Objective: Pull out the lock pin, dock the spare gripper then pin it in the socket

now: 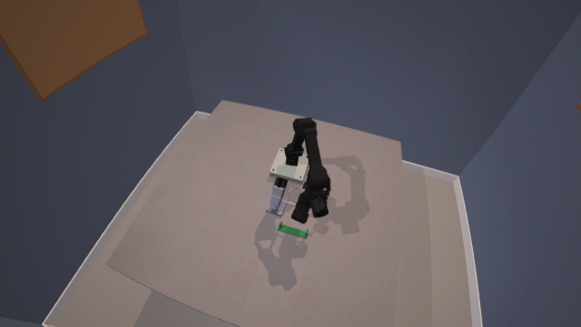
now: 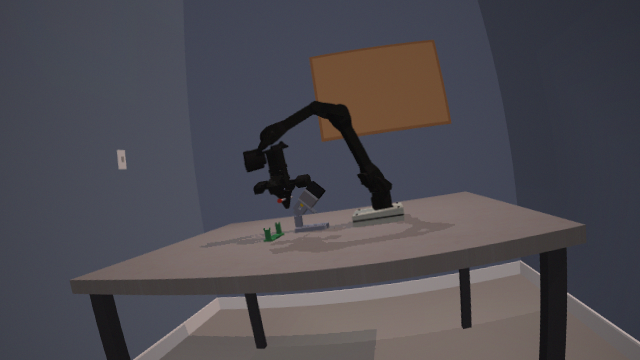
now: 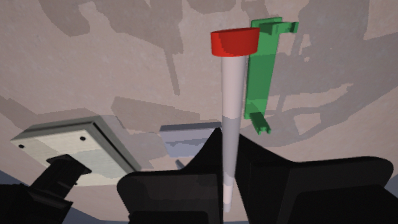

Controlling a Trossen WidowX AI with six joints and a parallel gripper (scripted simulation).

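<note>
My gripper tip is now 10 cm to the left of the mount block, 5 cm past it and 4 cm above it. The rest, counted from my gripper tip: spare gripper: 10 cm to the right, 7 cm behind, 2 cm above; green cradle: 7 cm below, 6 cm ahead, 1 cm to the right.
</note>
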